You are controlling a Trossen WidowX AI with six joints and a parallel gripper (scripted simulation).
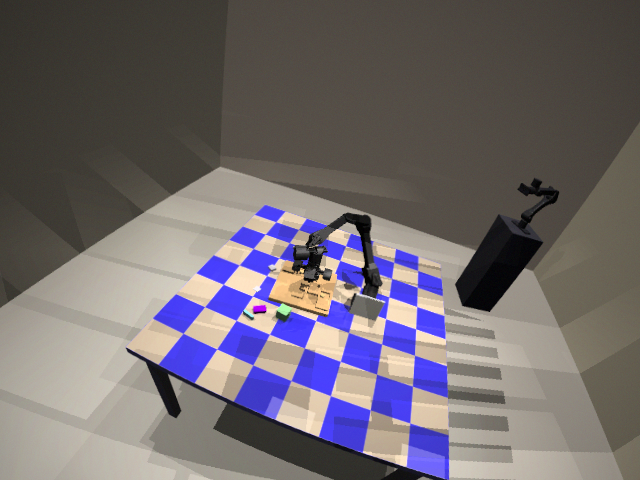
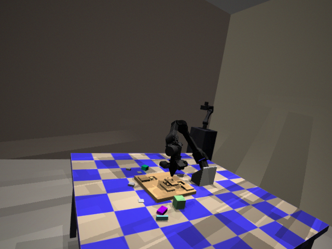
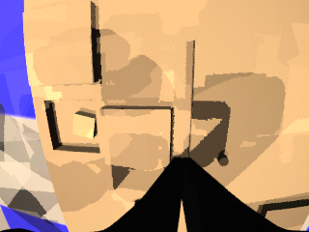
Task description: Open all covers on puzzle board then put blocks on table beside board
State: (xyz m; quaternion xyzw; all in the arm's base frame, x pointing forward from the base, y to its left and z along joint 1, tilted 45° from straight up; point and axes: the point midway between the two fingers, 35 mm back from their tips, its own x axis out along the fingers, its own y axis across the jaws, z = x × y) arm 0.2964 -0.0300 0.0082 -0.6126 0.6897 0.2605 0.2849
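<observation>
Right now my gripper tip is 6 cm above the tan puzzle board, 3 cm to the left of it and 2 cm short of it. Also, from my gripper tip: dark green block: 31 cm to the right, 7 cm below; then green cube: 17 cm to the left, 8 cm ahead, 6 cm below; then purple block: 19 cm ahead, 17 cm to the left, 8 cm below.
</observation>
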